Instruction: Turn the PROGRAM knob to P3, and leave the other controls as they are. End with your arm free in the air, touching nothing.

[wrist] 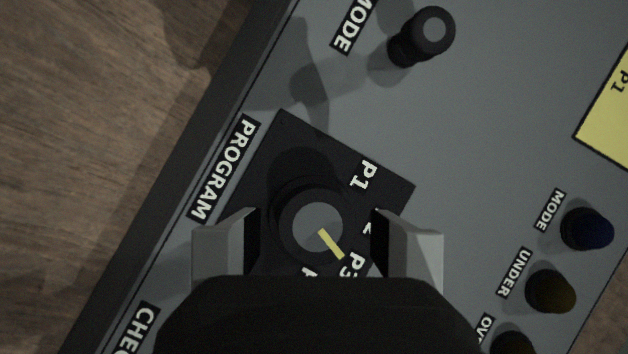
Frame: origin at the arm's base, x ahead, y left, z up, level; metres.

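Where they show: gripper, fingertip midpoint: (315,232).
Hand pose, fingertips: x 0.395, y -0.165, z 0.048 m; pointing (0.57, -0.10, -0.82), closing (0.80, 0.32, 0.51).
Observation:
Each offset is from my fingertips to the centre of the thing. "*": to the spot under its first point. Level surfaces: height alone.
The PROGRAM knob @(dx +0.025, dy -0.007, dz -0.031 m) (317,226) is round and black with a grey cap, on a black square plate @(dx +0.040, dy -0.010, dz -0.059 m) (300,135). Its yellow pointer line @(* dx +0.034, dy -0.014, dz -0.025 m) (331,244) points toward the P3 label @(* dx +0.070, dy -0.031, dz -0.039 m) (353,265). The P1 label @(* dx +0.061, dy +0.026, dz -0.050 m) (364,174) shows above right of the knob; the label between P1 and P3 is partly hidden by the right finger, and another label below the knob is cut off by the gripper body. My gripper (315,232) is open, with one finger on each side of the knob in the view and a gap to it on both sides. How high the fingertips are above the knob is hard to tell.
A black MODE knob @(dx +0.042, dy +0.112, dz -0.019 m) (434,29) stands at the top. A blue lamp @(* dx +0.183, dy +0.041, dz +0.029 m) (588,229) labelled MODE and a dark yellow lamp @(* dx +0.174, dy -0.003, dz +0.028 m) (551,291) labelled UNDER are at the right, with another below. A yellow card @(* dx +0.192, dy +0.112, dz +0.008 m) (607,120) lies at the right edge. Wooden table @(dz -0.156 m) (90,100) shows at left.

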